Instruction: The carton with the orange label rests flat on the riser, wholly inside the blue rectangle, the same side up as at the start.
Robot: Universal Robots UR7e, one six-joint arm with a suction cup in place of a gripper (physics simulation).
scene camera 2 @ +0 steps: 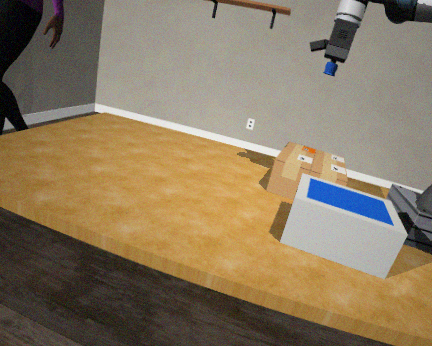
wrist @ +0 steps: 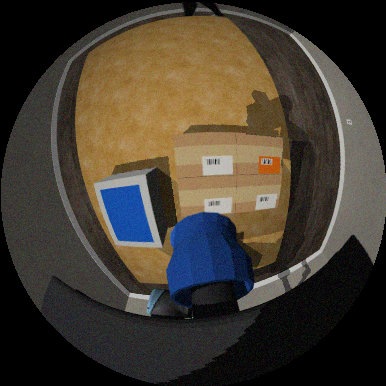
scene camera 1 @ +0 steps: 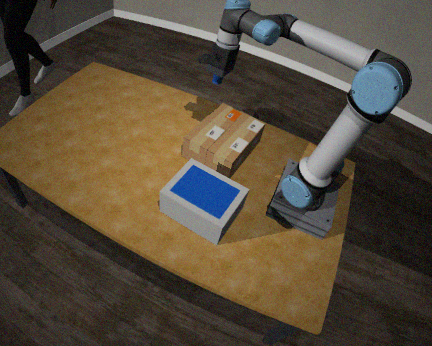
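There is a grey riser [scene camera 2: 356, 229] resting on the table. As for my suction cup [wrist: 205, 249], it carries nothing.
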